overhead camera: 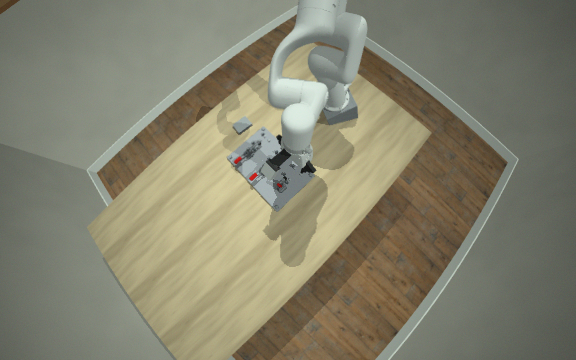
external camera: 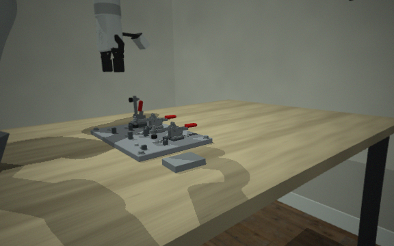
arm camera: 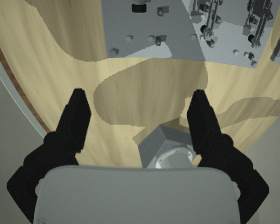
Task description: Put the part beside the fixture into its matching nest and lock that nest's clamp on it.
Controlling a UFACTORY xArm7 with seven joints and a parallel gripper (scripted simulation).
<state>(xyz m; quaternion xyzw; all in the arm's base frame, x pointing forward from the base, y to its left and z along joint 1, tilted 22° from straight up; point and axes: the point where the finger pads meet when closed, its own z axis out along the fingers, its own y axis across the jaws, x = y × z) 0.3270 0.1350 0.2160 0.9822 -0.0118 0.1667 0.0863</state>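
Now: the part 2 cm behind my hand, 37 cm to the right of it and 21 cm below it. The rest, counted from my hand: grey fixture plate (4 cm ahead, 11 cm to the right, 21 cm below).
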